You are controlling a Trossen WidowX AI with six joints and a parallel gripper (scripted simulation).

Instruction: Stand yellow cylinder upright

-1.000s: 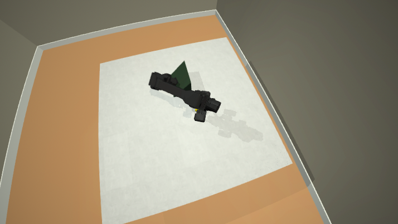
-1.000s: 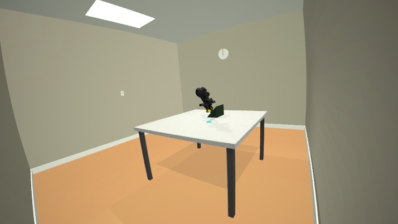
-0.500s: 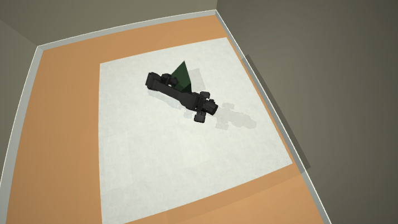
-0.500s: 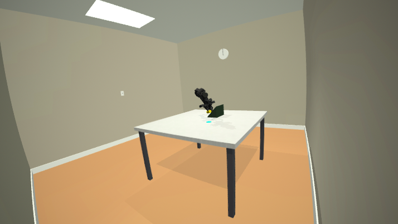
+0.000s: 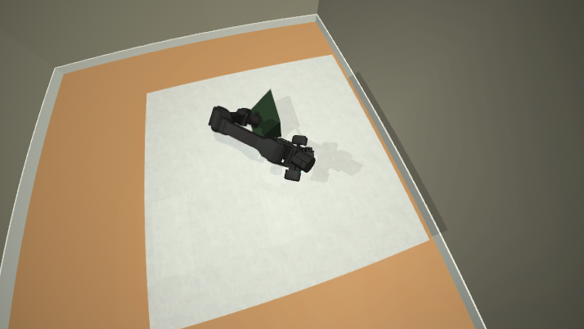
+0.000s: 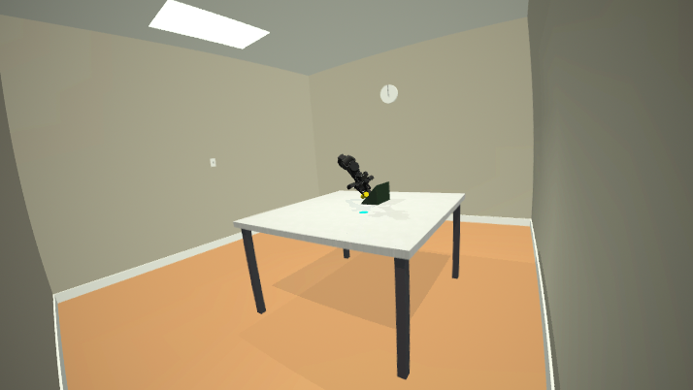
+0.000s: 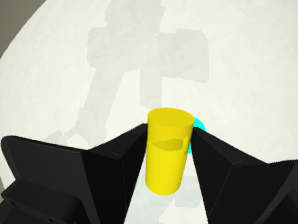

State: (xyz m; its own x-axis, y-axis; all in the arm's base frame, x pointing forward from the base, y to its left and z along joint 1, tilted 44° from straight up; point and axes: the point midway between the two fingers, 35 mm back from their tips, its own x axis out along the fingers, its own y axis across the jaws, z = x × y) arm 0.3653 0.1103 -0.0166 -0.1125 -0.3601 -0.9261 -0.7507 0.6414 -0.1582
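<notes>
My gripper tip is 120 mm above the cyan circle and 30 mm to the left of it. Also, from my gripper tip: yellow tall cylinder (10 mm to the right, 10 mm below, 10 mm behind).
</notes>
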